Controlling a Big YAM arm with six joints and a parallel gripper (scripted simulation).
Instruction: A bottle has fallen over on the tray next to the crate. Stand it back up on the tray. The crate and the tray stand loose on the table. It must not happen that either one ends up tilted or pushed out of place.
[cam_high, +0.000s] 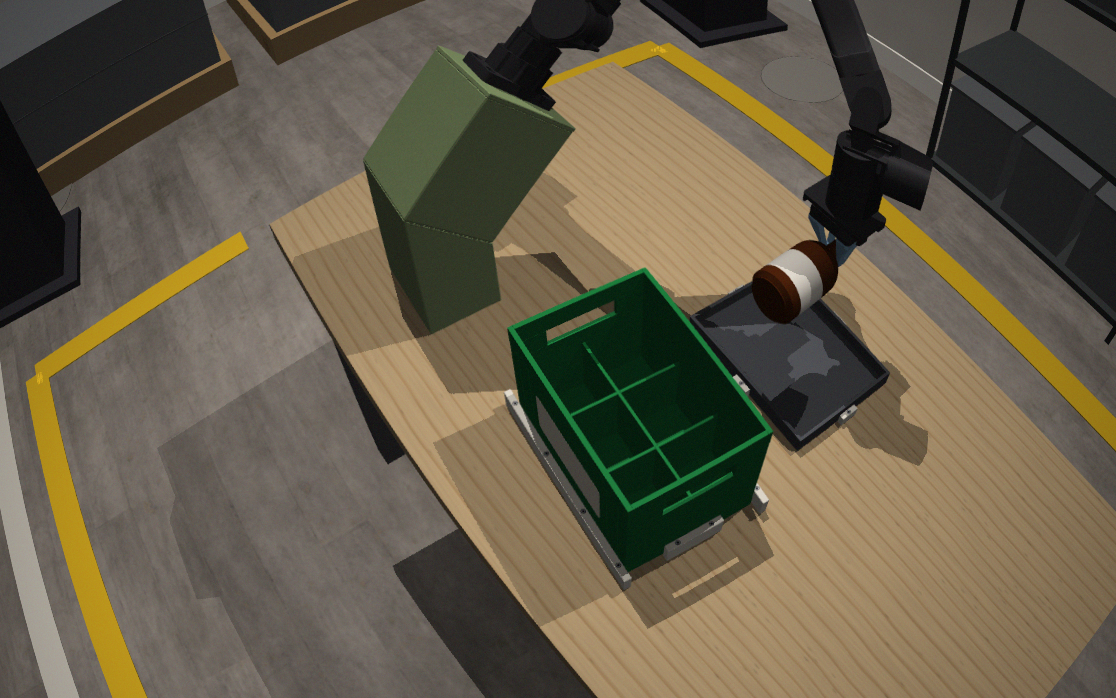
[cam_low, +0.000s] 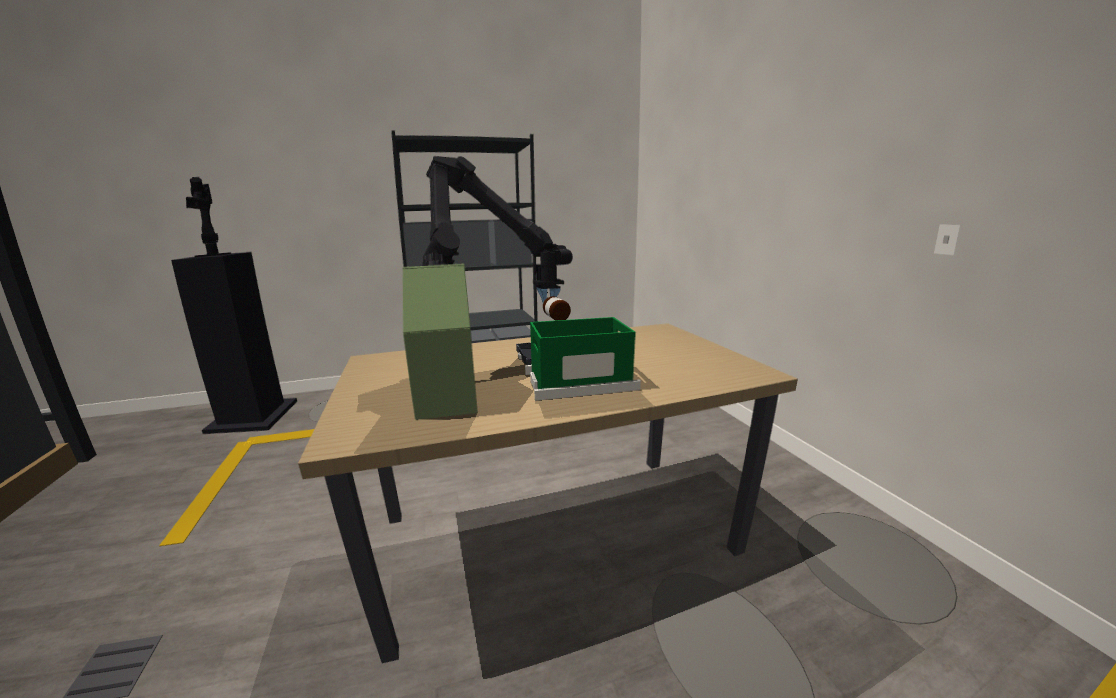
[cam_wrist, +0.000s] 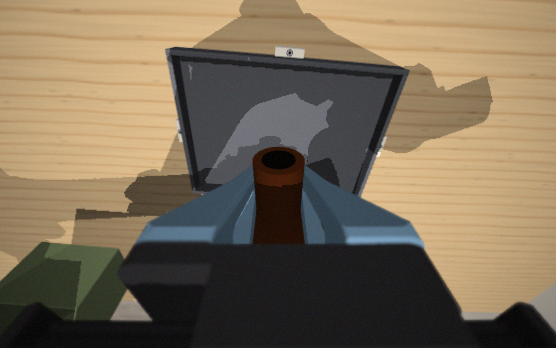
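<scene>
Now: hand 6 cm to the left of the brown bottle and 1 cm short of it. The rest, counted from my hand: dark grey tray: 16 cm below, 5 cm to the right, 1 cm ahead; green crate: 33 cm to the right, 9 cm below, 5 cm ahead.
</scene>
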